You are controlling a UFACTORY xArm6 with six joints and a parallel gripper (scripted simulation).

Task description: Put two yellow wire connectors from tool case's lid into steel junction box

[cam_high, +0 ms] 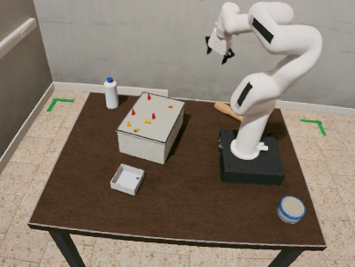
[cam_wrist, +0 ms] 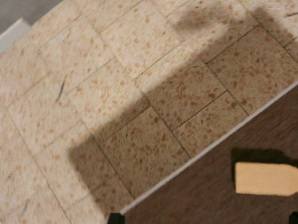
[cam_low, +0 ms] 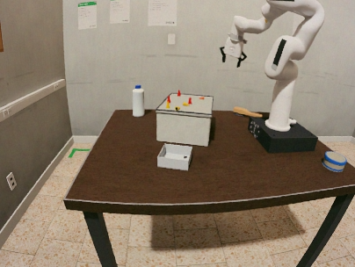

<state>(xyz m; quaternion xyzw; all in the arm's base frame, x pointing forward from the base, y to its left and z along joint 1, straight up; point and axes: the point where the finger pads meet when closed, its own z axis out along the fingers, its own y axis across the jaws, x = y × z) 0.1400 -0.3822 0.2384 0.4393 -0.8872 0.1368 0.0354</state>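
My gripper is now 30 cm to the right of the red wire connector, 27 cm short of it and 16 cm above it. Also, from my hand: tool case: 28 cm to the left, 28 cm ahead, 21 cm below; then orange wire connector: 21 cm to the left, 20 cm ahead, 17 cm below; then wooden brush: 29 cm below, 11 cm behind, 6 cm to the left.
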